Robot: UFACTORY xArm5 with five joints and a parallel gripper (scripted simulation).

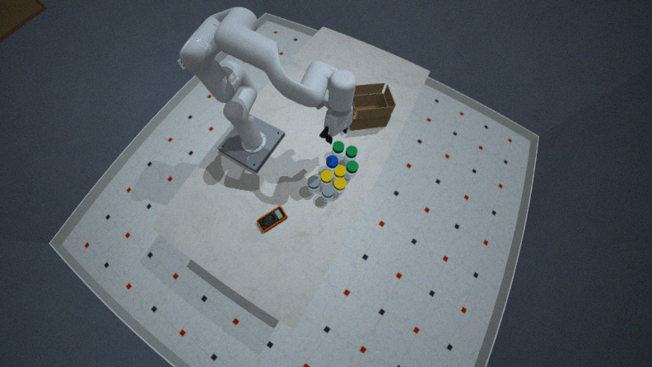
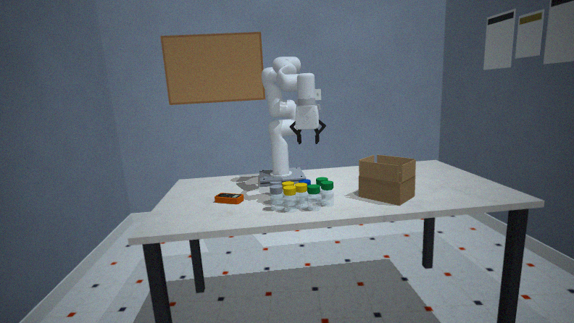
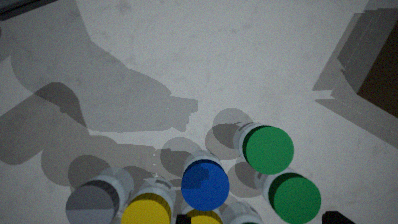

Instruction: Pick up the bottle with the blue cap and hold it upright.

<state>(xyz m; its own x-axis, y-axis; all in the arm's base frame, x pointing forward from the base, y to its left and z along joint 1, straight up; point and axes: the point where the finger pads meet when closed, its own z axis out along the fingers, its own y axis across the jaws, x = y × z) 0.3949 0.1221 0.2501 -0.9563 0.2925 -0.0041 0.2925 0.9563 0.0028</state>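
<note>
Now: hand 240 mm above the blue-capped bottle, 20 mm to the left of it and 10 mm short of it. The rest, counted from my hand: orange multimeter: 380 mm to the right, 270 mm below, 80 mm behind.
</note>
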